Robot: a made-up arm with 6 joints.
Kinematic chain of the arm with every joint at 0, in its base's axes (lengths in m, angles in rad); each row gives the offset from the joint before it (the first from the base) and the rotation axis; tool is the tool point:
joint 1: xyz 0 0 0.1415 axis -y
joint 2: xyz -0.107 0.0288 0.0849 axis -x
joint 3: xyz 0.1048 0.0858 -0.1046 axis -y
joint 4: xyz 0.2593 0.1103 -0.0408 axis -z
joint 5: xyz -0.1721 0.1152 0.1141 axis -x
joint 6: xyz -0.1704 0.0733 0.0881 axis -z
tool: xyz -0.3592 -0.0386 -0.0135
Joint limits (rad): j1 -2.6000..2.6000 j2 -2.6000..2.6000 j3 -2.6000..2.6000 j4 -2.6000..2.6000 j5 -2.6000..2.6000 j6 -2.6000..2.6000
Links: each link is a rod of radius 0.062 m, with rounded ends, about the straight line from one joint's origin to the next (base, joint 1, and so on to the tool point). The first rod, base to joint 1, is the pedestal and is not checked.
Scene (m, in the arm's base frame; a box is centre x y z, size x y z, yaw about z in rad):
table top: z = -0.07
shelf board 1: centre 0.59 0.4 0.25 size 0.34 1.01 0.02 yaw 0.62
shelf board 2: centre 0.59 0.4 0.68 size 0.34 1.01 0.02 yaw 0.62
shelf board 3: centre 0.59 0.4 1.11 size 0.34 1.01 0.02 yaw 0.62
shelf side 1: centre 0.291 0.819 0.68 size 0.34 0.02 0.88 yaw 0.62
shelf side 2: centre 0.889 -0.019 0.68 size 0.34 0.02 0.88 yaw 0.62
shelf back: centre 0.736 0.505 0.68 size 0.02 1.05 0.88 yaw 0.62
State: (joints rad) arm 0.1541 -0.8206 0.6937 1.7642 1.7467 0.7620
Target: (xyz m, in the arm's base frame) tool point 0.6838 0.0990 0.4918
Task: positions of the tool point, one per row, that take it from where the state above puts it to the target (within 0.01 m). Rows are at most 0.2 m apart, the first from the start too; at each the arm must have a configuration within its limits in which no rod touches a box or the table.
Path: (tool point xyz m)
1: 0.3120 0.4538 0.9296
2: 0.2006 0.3680 0.9101
3: 0.3404 0.2566 0.8503
4: 0.4400 0.1438 0.7497
5: 0.4889 0.0407 0.6237
6: 0.4844 -0.0433 0.4918
7: 0.5906 0.0224 0.4962
8: 0.6838 0.0990 0.4918

